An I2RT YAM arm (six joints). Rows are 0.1 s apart.
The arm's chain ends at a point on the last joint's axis. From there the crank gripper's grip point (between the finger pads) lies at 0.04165 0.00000 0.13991 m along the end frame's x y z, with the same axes.
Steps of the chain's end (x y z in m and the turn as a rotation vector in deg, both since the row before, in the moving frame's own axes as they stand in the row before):
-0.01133 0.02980 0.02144 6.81 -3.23 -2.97
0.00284 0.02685 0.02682 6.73 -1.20 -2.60
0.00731 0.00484 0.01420 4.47 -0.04 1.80
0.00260 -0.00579 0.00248 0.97 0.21 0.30
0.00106 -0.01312 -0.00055 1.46 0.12 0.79
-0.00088 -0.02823 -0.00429 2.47 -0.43 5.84
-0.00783 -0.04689 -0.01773 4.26 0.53 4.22
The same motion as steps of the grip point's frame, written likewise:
-0.01974 0.01114 0.02244 6.81 -3.23 -2.97
-0.00051 0.00859 0.02658 6.73 -1.20 -2.60
0.00736 -0.00476 0.01385 4.47 -0.04 1.80
0.00312 -0.00794 0.00231 0.97 0.21 0.30
0.00137 -0.01611 -0.00068 1.46 0.12 0.79
-0.00184 -0.03007 -0.00402 2.47 -0.43 5.84
-0.00627 -0.05415 -0.01839 4.26 0.53 4.22

